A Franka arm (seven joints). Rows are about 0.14 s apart.
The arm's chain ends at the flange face. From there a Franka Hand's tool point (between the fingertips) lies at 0.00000 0.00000 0.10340 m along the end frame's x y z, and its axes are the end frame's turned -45 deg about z.
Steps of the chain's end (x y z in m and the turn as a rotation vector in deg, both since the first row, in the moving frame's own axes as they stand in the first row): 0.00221 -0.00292 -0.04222 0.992 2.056 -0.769; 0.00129 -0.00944 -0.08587 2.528 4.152 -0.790; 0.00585 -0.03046 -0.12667 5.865 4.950 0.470; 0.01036 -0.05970 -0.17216 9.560 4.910 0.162; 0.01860 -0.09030 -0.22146 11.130 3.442 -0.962
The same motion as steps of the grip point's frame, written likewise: 0.00752 0.00083 -0.04230 -0.752 2.155 -0.769; 0.01612 -0.00375 -0.08624 -1.148 4.723 -0.790; 0.03944 -0.01851 -0.12760 0.647 7.647 0.470; 0.06791 -0.04076 -0.17397 3.288 10.232 0.162; 0.09539 -0.06060 -0.22359 5.436 10.304 -0.962
